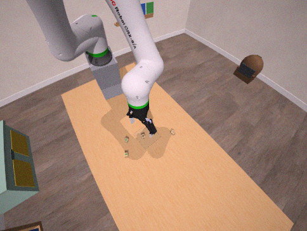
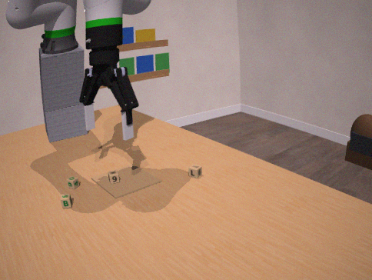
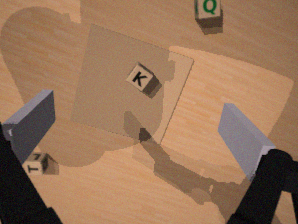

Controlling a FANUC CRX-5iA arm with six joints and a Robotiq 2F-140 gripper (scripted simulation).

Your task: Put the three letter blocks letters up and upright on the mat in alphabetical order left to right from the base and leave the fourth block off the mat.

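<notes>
Now: the thin tan mat 1 cm ahead of my hand, 3 cm to the left of it and 14 cm below it.
</notes>
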